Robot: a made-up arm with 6 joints. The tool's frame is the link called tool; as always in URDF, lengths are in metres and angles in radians. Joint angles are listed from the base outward.
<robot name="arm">
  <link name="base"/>
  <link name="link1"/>
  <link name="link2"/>
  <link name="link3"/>
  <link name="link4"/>
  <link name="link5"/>
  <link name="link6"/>
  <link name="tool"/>
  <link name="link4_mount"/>
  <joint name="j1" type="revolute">
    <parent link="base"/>
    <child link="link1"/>
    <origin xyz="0 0 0.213"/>
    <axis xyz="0 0 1"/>
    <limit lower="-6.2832" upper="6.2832"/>
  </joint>
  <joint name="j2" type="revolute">
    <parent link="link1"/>
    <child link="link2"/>
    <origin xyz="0 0.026 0" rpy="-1.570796 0 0"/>
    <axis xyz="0 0 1"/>
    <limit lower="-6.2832" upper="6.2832"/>
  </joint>
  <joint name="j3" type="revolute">
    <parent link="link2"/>
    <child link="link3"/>
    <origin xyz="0 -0.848 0"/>
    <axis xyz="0 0 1"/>
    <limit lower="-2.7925" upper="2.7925"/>
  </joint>
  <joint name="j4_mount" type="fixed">
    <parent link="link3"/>
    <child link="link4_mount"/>
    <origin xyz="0 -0.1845 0"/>
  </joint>
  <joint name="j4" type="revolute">
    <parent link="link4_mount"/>
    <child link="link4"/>
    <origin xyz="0 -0.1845 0" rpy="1.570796 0 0"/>
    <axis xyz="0 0 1"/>
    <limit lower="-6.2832" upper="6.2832"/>
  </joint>
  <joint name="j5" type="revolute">
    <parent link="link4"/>
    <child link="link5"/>
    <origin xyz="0 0 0" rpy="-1.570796 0 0"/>
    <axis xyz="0 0 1"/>
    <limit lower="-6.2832" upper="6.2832"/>
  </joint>
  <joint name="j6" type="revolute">
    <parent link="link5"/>
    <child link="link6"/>
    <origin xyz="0 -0.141 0" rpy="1.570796 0 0"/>
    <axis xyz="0 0 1"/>
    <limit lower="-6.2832" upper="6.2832"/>
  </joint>
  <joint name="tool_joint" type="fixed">
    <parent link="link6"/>
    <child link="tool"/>
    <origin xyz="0 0 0"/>
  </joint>
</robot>
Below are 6 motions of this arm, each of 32 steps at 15 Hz.
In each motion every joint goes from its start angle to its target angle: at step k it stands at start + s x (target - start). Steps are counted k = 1, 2, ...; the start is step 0. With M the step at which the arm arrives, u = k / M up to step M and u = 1 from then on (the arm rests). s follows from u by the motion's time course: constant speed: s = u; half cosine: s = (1 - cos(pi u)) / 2; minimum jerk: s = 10 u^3 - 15 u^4 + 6 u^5.
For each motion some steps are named. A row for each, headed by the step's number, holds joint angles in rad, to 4 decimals.
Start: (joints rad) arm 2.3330 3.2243 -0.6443 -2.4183 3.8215 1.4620
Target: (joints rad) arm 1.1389 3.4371 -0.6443 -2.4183 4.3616 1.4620
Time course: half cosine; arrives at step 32
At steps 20, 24, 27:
20: 1.5075 3.3714 -0.6443 -2.4183 4.1949 1.4620
24: 1.3138 3.4059 -0.6443 -2.4183 4.2825 1.4620
27: 1.2094 3.4245 -0.6443 -2.4183 4.3297 1.4620

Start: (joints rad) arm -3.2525 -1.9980 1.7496 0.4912 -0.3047 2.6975
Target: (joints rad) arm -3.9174 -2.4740 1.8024 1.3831 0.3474 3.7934
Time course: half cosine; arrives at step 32
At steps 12, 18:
12: -3.4577 -2.1449 1.7659 0.7665 -0.1034 3.0358
18: -3.6498 -2.2824 1.7812 1.0242 0.0850 3.3523

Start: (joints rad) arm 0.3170 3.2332 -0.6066 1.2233 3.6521 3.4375
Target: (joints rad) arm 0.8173 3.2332 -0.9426 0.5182 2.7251 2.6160
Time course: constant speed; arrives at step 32
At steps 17, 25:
17: 0.5828 3.2332 -0.7851 0.8487 3.1596 3.0011
25: 0.7079 3.2332 -0.8691 0.6724 2.9279 2.7957

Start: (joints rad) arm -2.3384 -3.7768 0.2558 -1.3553 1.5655 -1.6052
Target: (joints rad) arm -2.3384 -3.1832 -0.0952 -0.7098 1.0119 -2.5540
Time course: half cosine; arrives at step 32
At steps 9, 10, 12, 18, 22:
9: -2.3384 -3.6683 0.1916 -1.2373 1.4643 -1.7786
10: -2.3384 -3.6449 0.1778 -1.2119 1.4425 -1.8160
12: -2.3384 -3.5936 0.1475 -1.1561 1.3946 -1.8981
18: -2.3384 -3.4221 0.0461 -0.9696 1.2347 -2.1722
22: -2.3384 -3.3151 -0.0172 -0.8532 1.1349 -2.3432

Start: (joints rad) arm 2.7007 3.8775 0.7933 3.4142 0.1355 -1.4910
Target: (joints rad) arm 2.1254 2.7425 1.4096 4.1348 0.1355 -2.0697
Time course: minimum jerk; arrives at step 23
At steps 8, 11, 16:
8: 2.5673 3.6144 0.9362 3.5812 0.1355 -1.6251
11: 2.4365 3.3562 1.0764 3.7452 0.1355 -1.7568
16: 2.2226 2.9342 1.3055 4.0131 0.1355 -1.9720

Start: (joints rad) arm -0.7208 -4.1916 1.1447 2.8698 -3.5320 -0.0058
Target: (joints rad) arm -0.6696 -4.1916 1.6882 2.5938 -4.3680 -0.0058
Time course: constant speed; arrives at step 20
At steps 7, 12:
7: -0.7029 -4.1916 1.3349 2.7732 -3.8246 -0.0058
12: -0.6901 -4.1916 1.4708 2.7042 -4.0336 -0.0058

